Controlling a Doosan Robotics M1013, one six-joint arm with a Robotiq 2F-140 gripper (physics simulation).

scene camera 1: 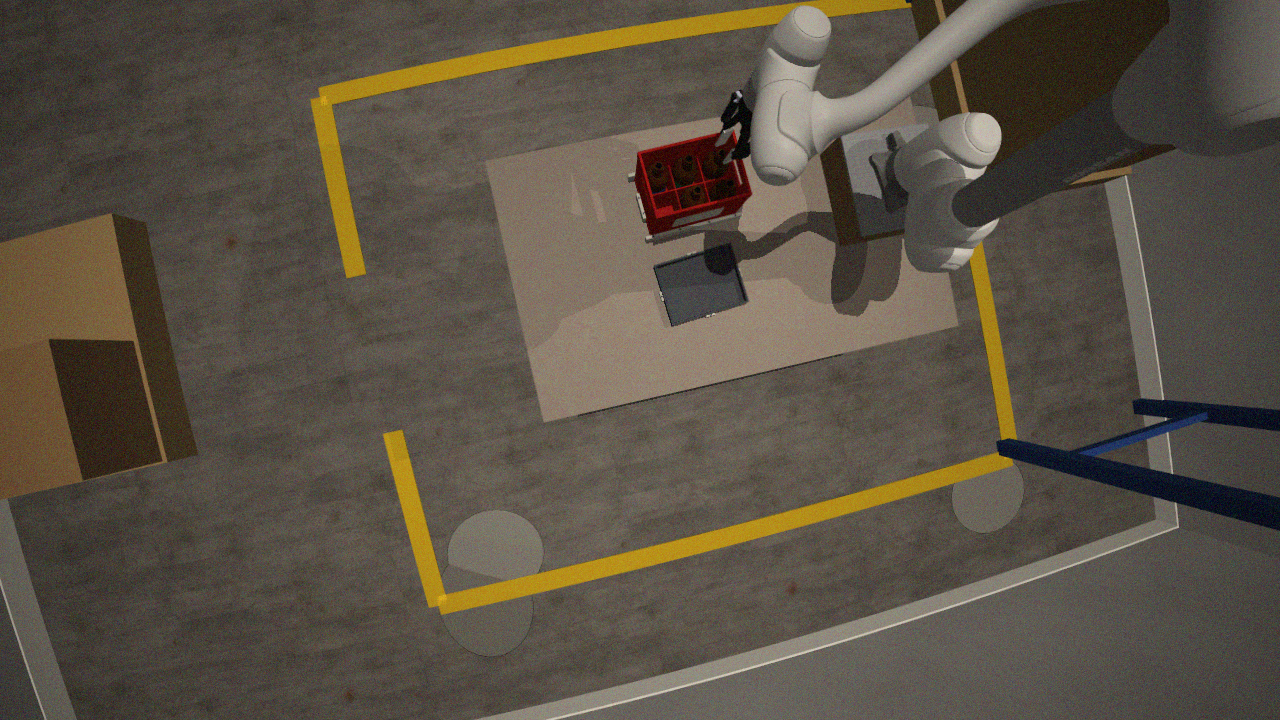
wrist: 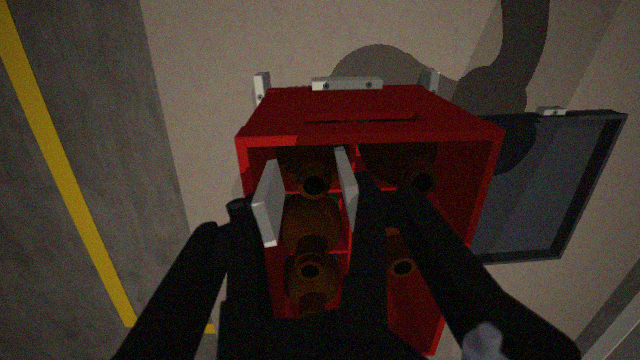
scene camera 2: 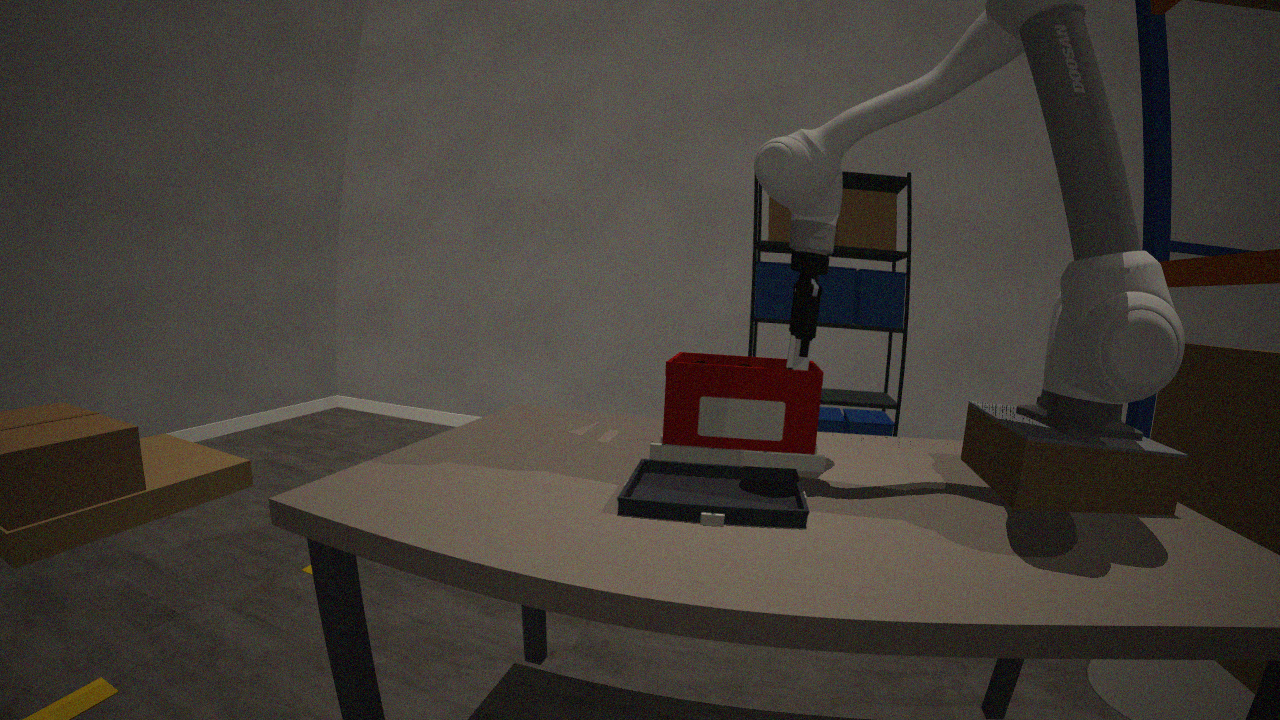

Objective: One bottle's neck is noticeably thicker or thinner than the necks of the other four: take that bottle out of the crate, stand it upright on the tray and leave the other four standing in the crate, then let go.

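Places are measured from the arm's base along level axes (x ahead, y left, z up), in metres.
Pixels of known places: gripper, fingertip midpoint: [scene camera 1: 723,152] [wrist: 308,170]; arm's base at its link origin: [scene camera 1: 902,177] [scene camera 2: 1076,425].
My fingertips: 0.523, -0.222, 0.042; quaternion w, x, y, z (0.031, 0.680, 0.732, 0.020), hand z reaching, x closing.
Note:
For each thing: its top centre in the pictures, then the offset to it from my fingertips, as dx, dy, dz. "spot": a spot on its surface instead. Level surfaces: height alone.
- red crate at its top centre: [wrist: 362,277] [scene camera 2: 746,361] [scene camera 1: 695,173] +0.103, +0.036, +0.021
- dark tray at a spot on its surface: [scene camera 2: 662,490] spot: +0.232, +0.299, -0.149
- table at its surface level: dz -0.154
The red crate [scene camera 1: 659,220] [scene camera 2: 681,402] [wrist: 350,106] stands on the table with five brown bottles upright in it; its front-left compartment in scene camera 1 holds no bottle. My gripper [scene camera 1: 725,150] [scene camera 2: 798,358] [wrist: 308,170] is partly open and empty, pointing down, with its fingertips at the rim height of the crate's right end. In the wrist view one bottle [wrist: 314,185] shows its mouth between the two finger pads. Another bottle [wrist: 423,182] stands beside it. I cannot tell which neck differs. The dark tray [scene camera 1: 699,288] [scene camera 2: 662,490] [wrist: 532,200] holds no bottle.
Pale brackets [wrist: 347,83] sit around the crate's base. The table [scene camera 1: 590,358] [scene camera 2: 501,537] carries the crate, the tray and the arm's base box [scene camera 2: 1074,483]. A shelf rack [scene camera 2: 908,268] stands behind. Cardboard boxes [scene camera 1: 53,286] [scene camera 2: 62,461] lie off to the left.

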